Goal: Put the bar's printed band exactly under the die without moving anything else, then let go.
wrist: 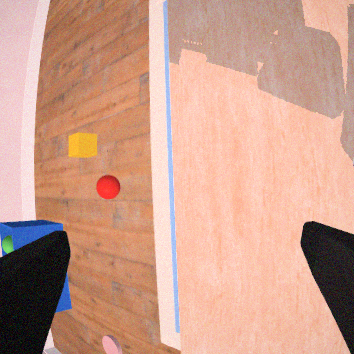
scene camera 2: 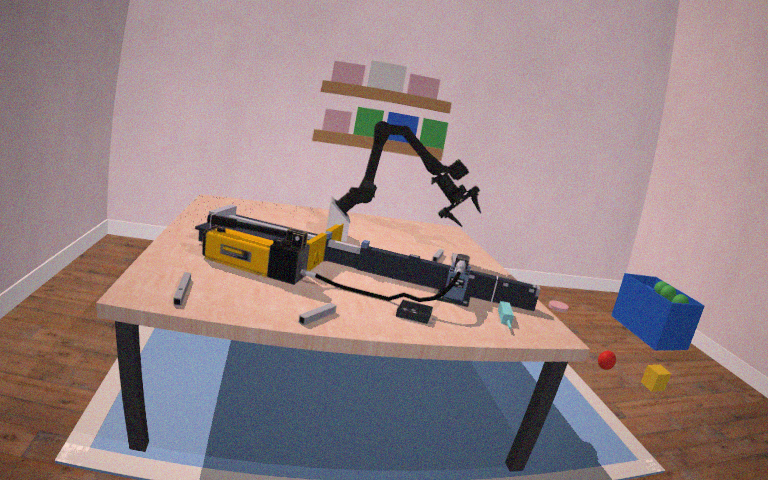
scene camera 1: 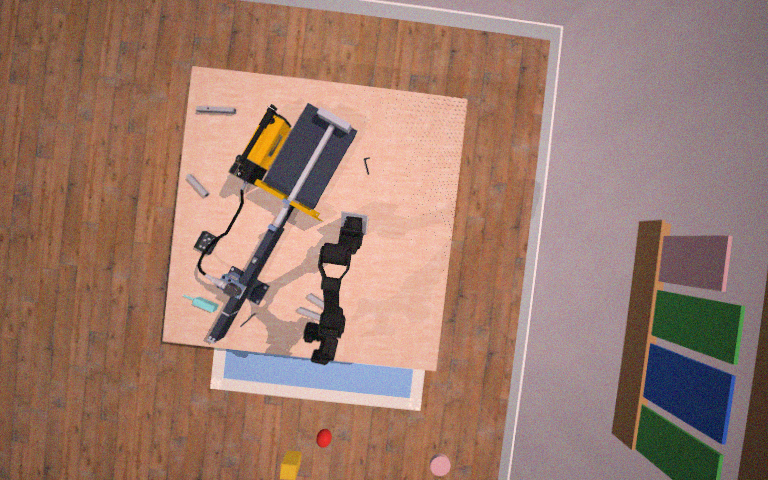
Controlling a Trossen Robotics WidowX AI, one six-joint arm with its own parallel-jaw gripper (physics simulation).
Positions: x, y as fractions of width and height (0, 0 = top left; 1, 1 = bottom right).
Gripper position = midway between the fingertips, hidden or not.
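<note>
Holding nothing, the gripper (scene camera 2: 0.61, 0.46) (wrist: 0.53, 0.68) is open.
</note>
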